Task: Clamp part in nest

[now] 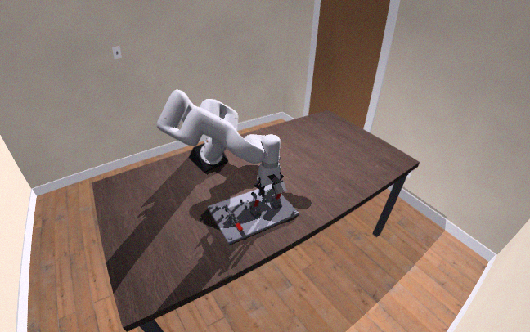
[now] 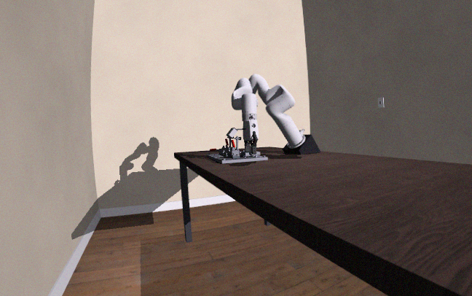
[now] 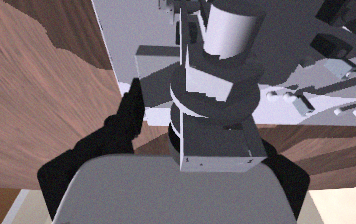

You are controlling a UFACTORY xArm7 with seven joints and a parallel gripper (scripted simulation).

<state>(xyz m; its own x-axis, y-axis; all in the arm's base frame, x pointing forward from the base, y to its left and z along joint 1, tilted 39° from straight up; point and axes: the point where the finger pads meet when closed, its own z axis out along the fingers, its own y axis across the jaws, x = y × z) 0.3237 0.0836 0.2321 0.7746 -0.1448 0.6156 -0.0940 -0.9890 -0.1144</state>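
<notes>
My hand is 10 mm above the grey flat part.
</notes>
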